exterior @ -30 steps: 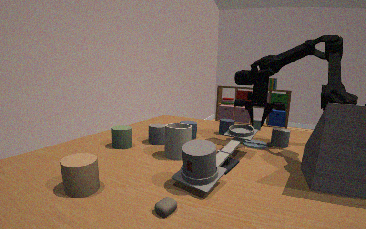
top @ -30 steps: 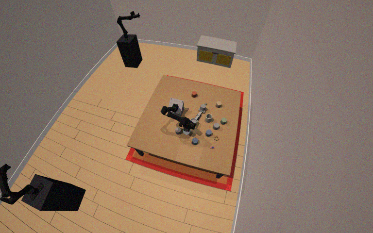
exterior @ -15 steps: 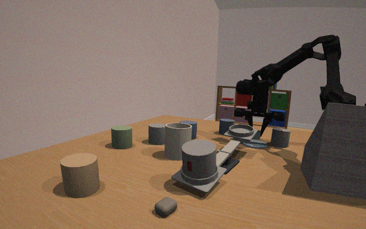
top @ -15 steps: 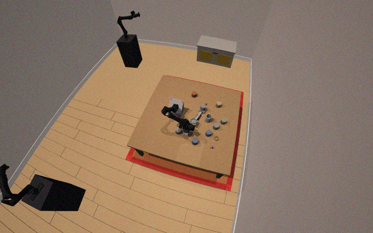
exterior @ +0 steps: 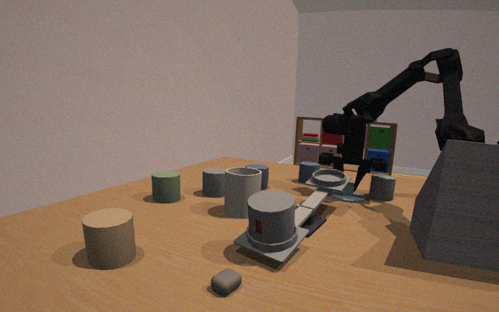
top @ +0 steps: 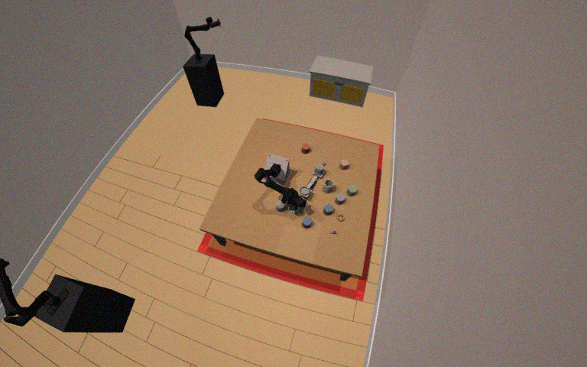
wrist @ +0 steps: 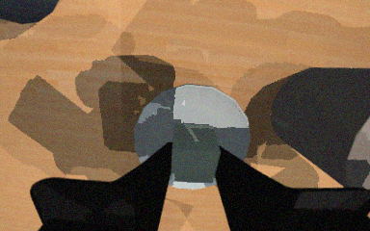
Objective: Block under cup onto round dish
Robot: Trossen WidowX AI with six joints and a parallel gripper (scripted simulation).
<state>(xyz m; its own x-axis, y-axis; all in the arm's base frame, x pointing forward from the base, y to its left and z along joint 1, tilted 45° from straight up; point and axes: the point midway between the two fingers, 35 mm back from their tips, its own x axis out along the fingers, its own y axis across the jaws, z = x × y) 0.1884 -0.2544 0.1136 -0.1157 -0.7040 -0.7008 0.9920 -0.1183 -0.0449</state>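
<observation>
Right now the pale green block is right at my gripper tip. The rest, counted from my gripper tip: pale blue round dish: 2 cm below; then grey pebble: 47 cm to the left, 18 cm ahead, 1 cm below; then balance: 24 cm to the left, 11 cm ahead, 2 cm above.
</observation>
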